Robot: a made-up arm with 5 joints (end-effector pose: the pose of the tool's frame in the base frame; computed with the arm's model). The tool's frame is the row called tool. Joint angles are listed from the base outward.
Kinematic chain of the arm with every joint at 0, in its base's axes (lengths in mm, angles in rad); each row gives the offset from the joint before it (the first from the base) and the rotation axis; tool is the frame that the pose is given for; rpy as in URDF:
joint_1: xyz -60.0 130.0 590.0 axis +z
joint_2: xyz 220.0 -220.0 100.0 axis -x
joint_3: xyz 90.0 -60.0 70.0 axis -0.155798 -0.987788 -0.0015
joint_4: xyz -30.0 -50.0 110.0 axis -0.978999 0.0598 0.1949
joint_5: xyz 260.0 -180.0 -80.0 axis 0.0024 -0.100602 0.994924
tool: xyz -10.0 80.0 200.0 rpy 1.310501 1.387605 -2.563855
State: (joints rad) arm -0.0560 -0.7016 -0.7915 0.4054 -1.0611
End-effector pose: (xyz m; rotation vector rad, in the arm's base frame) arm 0.6344 -0.2768 0.5803 -0.4306 1.3585 2.2538
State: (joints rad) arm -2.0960 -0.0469 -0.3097 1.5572 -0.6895
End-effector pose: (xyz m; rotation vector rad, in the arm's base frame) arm -0.5338 -0.3231 0.8235 0.8216 2.5495 0.9322
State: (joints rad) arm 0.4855 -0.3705 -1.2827 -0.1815 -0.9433
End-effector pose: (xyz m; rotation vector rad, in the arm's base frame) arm 0.6309 0.0418 0.4194 -0.0842 -1.6212 -2.4896
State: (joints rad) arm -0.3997 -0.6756 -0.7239 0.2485 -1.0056
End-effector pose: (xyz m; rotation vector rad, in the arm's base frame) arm 0.4324 -0.5197 0.5848 -0.0916 1.1961 1.9271
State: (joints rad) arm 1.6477 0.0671 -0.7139 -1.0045 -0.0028
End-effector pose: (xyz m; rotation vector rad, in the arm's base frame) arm 0.4306 0.6653 0.6989 0.6212 -0.0065 -2.5817
